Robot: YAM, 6 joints.
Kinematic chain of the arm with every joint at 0, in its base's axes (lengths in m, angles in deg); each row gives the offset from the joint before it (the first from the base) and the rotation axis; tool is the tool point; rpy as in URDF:
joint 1: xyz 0 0 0.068 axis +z
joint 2: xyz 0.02 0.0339 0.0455 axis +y
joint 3: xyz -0.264 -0.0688 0 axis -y
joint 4: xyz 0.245 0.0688 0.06 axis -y
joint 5: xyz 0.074 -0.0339 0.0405 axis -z
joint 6: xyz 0.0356 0 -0.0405 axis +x
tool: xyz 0 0 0 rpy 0 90 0
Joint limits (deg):
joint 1: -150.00..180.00
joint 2: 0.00..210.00
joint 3: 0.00..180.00
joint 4: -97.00..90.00
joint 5: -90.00..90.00
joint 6: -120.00..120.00
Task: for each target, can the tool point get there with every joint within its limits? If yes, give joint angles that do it. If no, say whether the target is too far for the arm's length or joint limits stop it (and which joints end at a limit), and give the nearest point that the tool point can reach.
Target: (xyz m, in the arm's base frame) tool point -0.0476 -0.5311 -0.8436
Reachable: no: too far | nearest point -0.0327 -0.3652 -0.3606 | short by 0.511 m
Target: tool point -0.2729 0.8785 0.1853
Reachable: no: too far | nearest point -0.1910 0.6149 0.1633 | short by 0.277 m
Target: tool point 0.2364 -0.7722 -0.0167
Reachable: no: too far | nearest point 0.1866 -0.6095 0.0114 | short by 0.172 m
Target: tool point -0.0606 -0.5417 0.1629
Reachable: yes | joints -99.80 141.49 103.26 31.41 -65.84 70.01
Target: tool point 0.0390 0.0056 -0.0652
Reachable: yes | joints 152.34 189.34 28.64 -20.28 40.45 65.87
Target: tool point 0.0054 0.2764 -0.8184
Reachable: no: too far | nearest point 0.0051 0.2612 -0.3801 | short by 0.439 m
